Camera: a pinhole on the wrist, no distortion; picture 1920 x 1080 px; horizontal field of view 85.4 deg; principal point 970.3 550.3 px. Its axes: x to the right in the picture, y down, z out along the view. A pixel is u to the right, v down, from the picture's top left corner.
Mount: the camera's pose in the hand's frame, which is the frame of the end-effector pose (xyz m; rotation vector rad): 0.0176 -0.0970 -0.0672 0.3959 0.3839 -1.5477
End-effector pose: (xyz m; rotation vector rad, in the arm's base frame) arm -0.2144 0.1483 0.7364 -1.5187 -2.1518 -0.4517
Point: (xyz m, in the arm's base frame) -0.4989 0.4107 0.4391
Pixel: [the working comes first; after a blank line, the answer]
In the camera's frame: -0.1675 0.1104 0.4810

608.0 789.1
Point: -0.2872 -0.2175 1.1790
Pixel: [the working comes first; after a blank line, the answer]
In the camera's frame: 0.3110 -0.0450 -0.3756

behind the camera
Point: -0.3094 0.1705 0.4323
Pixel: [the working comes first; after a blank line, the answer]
In the camera's frame: -0.1787 -0.1381 0.3028

356.2 75.8
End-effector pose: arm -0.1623 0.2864 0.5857 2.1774 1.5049 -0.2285
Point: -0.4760 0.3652 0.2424
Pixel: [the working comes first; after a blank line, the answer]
In the camera's frame: 0.1364 0.0703 0.4007

1324.4 732.9
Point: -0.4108 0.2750 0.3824
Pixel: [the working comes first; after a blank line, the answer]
In the camera's frame: 0.0607 -0.0377 0.2799

1196.0 410.2
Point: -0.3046 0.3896 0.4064
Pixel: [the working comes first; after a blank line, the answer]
In the camera's frame: 0.0253 0.0877 0.1904

1108.5 1029.4
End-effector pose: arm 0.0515 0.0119 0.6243 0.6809 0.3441 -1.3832
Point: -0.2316 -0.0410 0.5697
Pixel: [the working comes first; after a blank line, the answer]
In the camera's frame: 0.1196 0.0089 0.1837

1647.8 600.8
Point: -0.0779 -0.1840 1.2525
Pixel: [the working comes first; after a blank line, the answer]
In the camera's frame: -0.4264 -0.2623 0.5559

172.3 59.4
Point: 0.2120 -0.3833 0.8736
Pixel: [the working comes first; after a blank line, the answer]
In the camera's frame: -0.4904 0.1685 0.2772

outside the picture
